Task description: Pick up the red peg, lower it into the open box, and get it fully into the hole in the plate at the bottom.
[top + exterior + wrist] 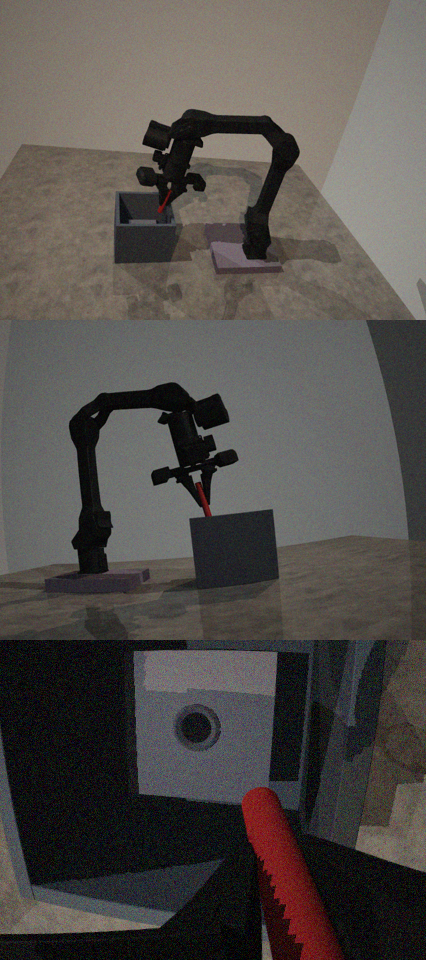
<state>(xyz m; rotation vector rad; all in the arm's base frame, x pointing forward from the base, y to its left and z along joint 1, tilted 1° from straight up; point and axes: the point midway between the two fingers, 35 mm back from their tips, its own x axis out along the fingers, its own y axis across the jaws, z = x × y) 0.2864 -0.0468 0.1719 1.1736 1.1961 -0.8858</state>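
Now: gripper tip 50 mm short of the plate, 20 mm to the left of it and 120 mm above it. From my gripper tip the other things lie so: red peg (10 mm above).
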